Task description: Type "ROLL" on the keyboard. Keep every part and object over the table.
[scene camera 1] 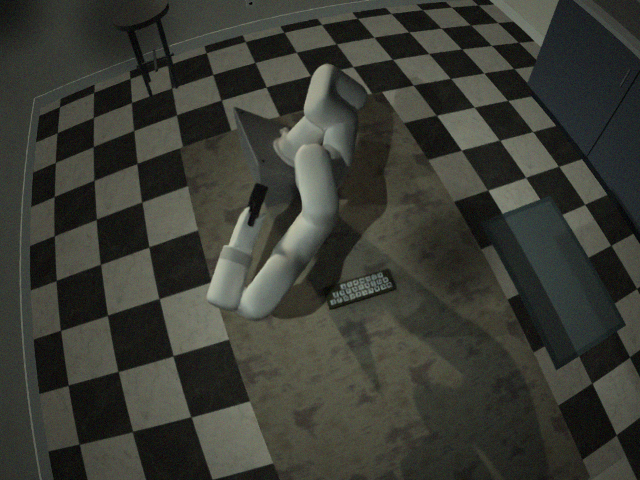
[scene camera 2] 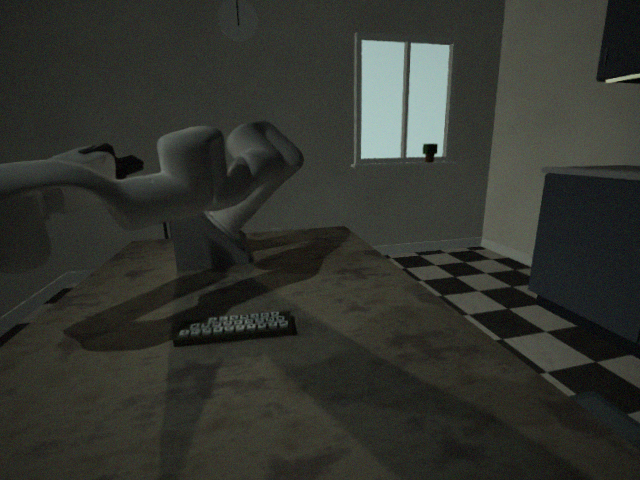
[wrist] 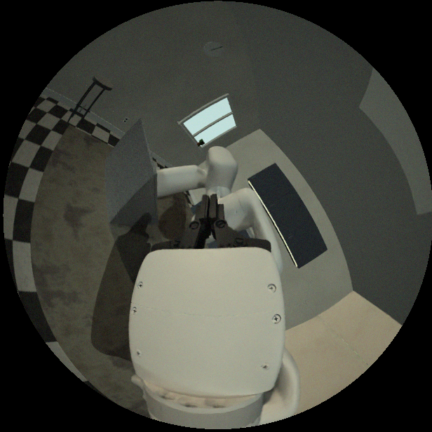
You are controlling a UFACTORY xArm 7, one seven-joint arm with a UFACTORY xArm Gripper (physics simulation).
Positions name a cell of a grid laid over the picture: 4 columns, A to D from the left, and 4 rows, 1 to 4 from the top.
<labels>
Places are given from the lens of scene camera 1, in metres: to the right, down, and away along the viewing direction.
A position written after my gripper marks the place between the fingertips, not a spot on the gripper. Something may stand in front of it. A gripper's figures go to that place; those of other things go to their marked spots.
my gripper (scene camera 1: B2): -0.14, -0.13, 1.10
dark keyboard (scene camera 1: C3): 0.11, 0.13, 1.25
</labels>
